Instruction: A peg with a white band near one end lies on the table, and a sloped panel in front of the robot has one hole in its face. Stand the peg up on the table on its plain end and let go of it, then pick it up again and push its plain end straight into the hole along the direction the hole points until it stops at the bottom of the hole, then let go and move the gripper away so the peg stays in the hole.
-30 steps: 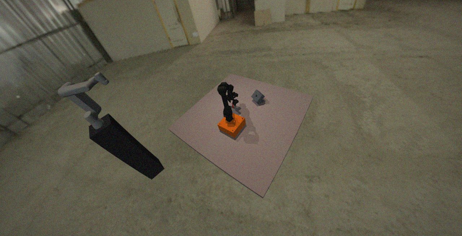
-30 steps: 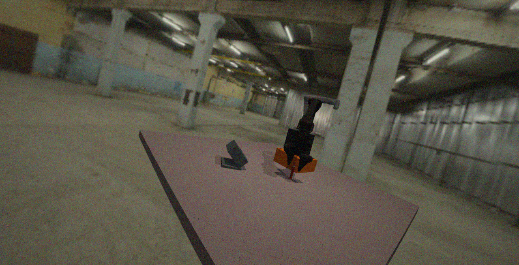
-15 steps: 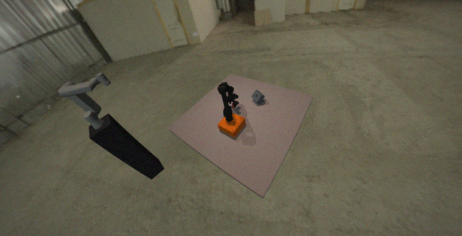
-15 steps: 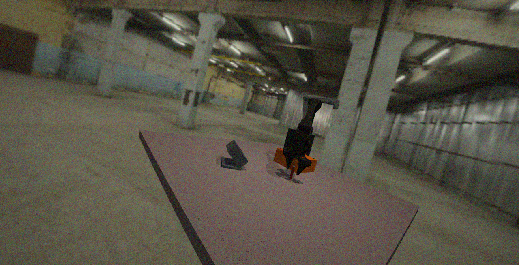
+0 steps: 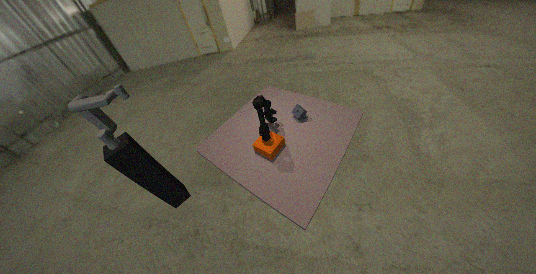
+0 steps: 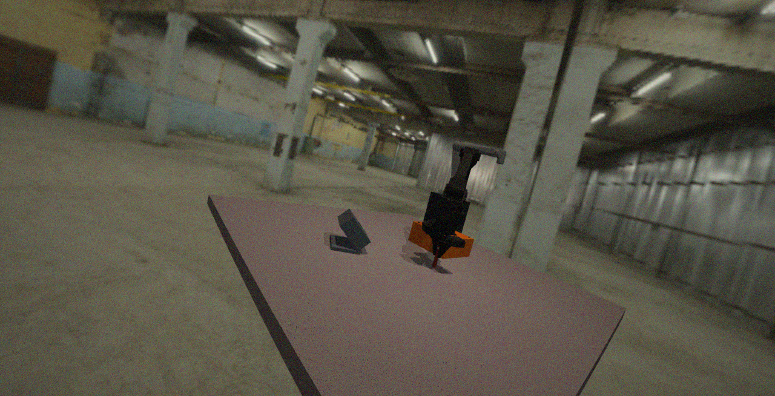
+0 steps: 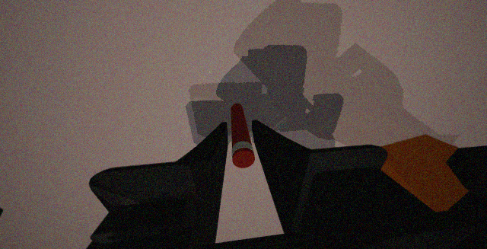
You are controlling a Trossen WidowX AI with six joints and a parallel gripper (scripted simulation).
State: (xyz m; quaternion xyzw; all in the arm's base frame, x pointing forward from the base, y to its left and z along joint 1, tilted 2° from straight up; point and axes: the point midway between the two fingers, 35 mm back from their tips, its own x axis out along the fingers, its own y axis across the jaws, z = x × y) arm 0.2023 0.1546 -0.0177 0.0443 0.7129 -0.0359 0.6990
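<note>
The grey sloped panel is 28 cm ahead of my gripper tip, 17 cm to the right of it and 3 cm above it. Round my gripper tip: flat foot (29 cm ahead, 17 cm to the right, 4 cm below); then red peg (2 cm above).
</note>
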